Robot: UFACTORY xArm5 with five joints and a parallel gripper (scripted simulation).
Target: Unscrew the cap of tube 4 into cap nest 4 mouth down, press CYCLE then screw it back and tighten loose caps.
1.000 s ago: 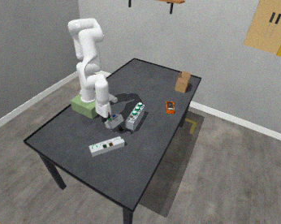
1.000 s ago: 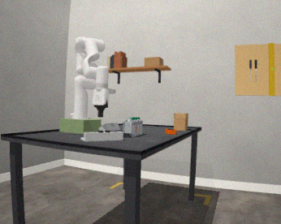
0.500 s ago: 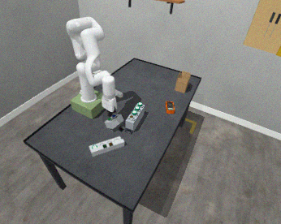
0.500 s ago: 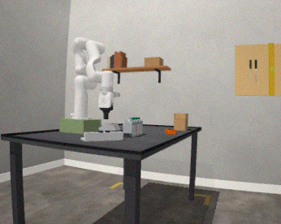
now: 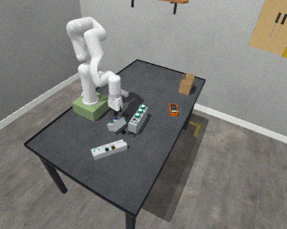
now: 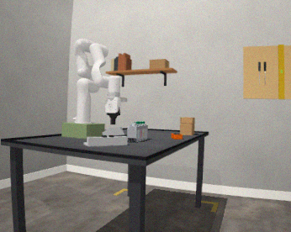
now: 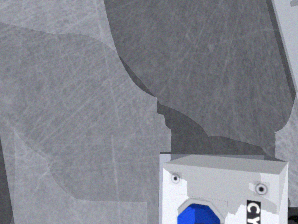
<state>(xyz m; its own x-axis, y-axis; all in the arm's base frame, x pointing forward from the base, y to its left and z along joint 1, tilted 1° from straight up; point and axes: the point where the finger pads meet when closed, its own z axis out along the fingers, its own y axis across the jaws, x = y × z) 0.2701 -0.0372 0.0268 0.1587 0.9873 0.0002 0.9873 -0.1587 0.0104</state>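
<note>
My gripper is now 50 mm above the blue cycle key. The rest, counted from my hand: green ready key 10 mm behind, 40 mm to the right, 50 mm below; cardboard box 290 mm ahead, 760 mm to the left, 60 mm below; key housing 20 mm ahead, 20 mm to the right, 70 mm below.
</note>
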